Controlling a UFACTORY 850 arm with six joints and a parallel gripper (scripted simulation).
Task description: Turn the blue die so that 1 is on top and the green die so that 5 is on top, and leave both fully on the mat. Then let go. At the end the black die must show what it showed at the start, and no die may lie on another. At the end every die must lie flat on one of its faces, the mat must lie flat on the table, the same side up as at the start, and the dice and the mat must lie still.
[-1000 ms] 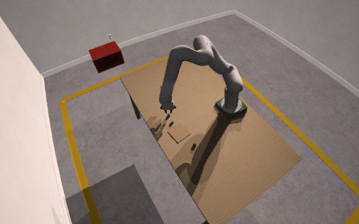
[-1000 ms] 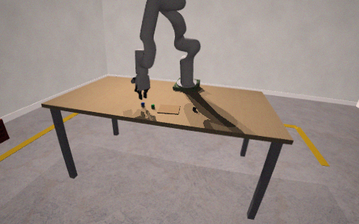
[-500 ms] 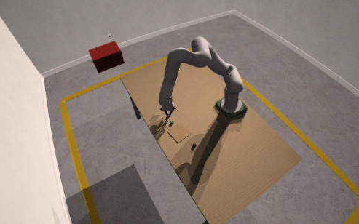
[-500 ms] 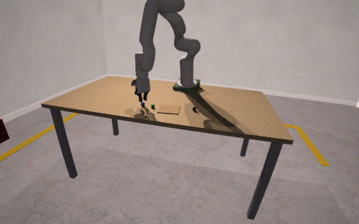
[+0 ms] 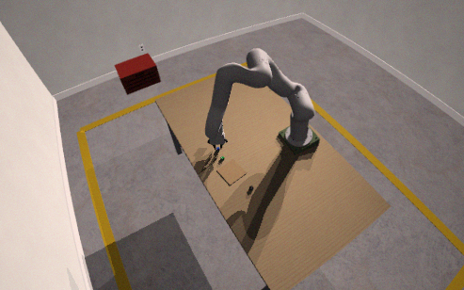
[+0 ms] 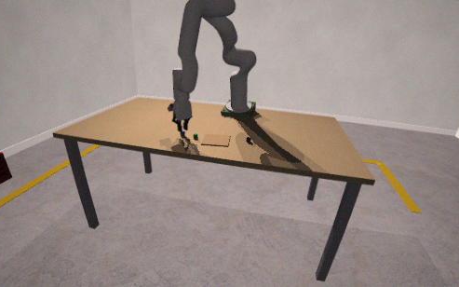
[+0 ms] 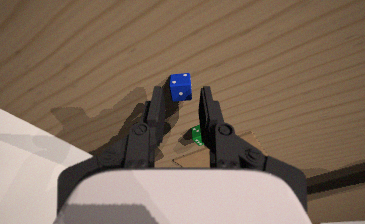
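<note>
Now: hand 4 cm above the blue die. Round my hand: mat 1 cm behind, 20 cm to the left, 4 cm below; then black die 7 cm behind, 36 cm to the left, 4 cm below; then green die 8 cm to the left, 4 cm below.
</note>
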